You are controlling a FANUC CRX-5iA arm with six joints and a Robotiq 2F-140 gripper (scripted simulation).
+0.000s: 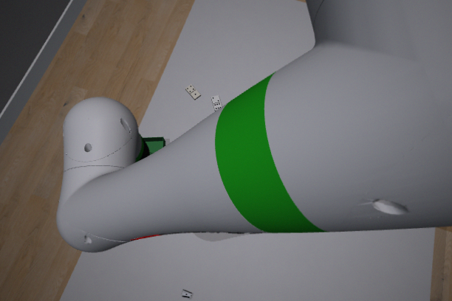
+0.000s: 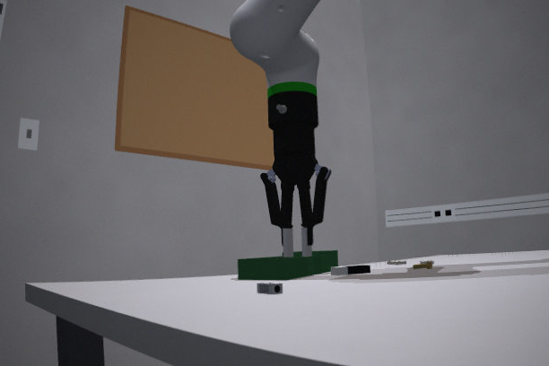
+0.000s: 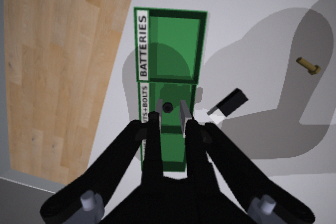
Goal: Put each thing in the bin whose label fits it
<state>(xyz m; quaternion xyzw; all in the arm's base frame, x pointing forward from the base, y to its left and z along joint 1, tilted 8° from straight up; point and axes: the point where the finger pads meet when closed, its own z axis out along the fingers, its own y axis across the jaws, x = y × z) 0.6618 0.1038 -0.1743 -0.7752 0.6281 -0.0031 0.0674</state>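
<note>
Now: the black nut 4 cm below my hand. From my hand the other things lie so: brass bolt: 19 cm behind, 12 cm to the right, 4 cm below; then grey sharpener: 28 cm to the left, 16 cm behind, 4 cm below; then black-and-white eraser: 9 cm behind, 4 cm below, 2 cm to the right.
</note>
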